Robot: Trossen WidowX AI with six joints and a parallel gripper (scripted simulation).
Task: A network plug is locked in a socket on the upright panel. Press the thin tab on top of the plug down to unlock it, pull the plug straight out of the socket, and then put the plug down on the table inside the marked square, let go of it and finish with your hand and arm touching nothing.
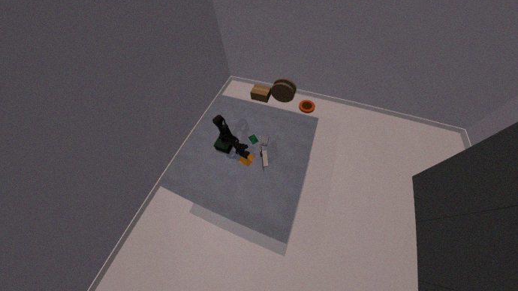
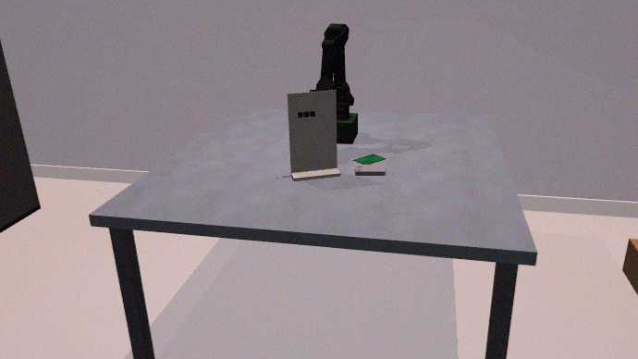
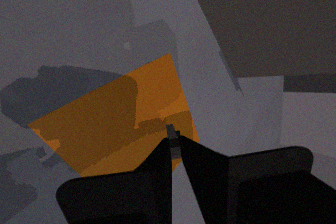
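Now: the orange marked square 30 mm below my gripper tip and 10 mm behind it. The rest, counted from my gripper tip: network plug (right at my gripper tip); then grey upright panel (150 mm ahead, 110 mm above, 60 mm to the left); then small grey block (260 mm to the left, 80 mm ahead, 20 mm below).
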